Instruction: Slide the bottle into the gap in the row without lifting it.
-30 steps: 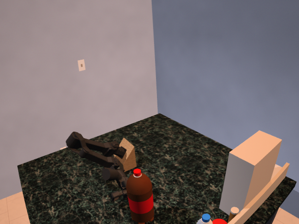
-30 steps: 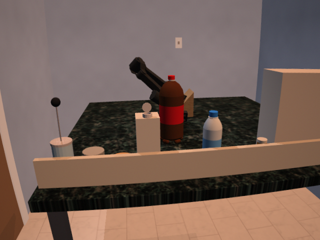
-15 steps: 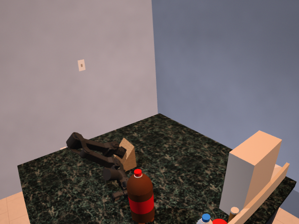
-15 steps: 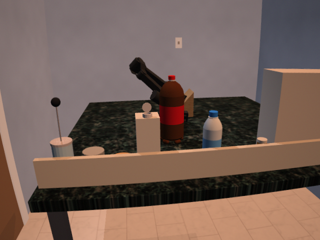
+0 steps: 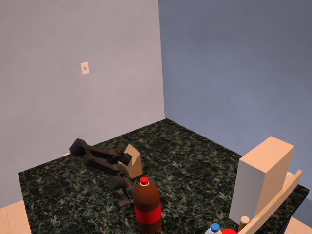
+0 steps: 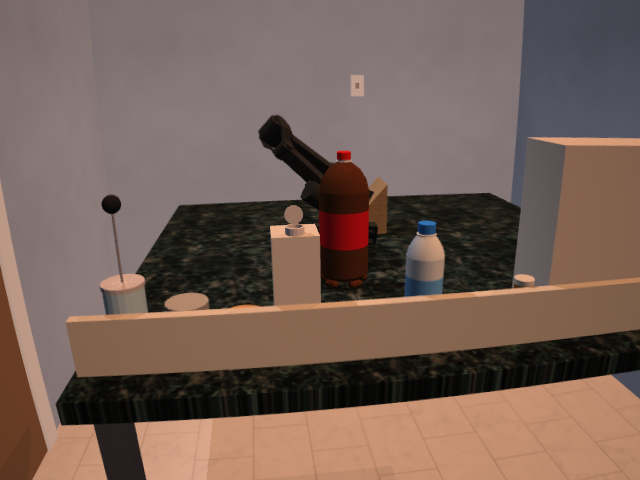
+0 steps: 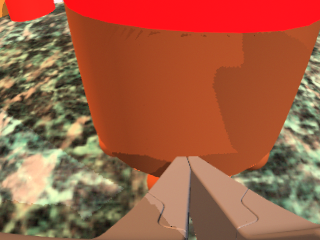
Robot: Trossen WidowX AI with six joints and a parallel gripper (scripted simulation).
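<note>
The cola bottle is 10 cm above my hand, 9 cm ahead of it and 2 cm to the right of it. Also, from my hand: water bottle (38 cm ahead, 7 cm to the left, 5 cm above); then red lid (38 cm ahead, 18 cm to the left, 3 cm below); then rail (43 cm ahead, 12 cm to the left, 1 cm below).
</note>
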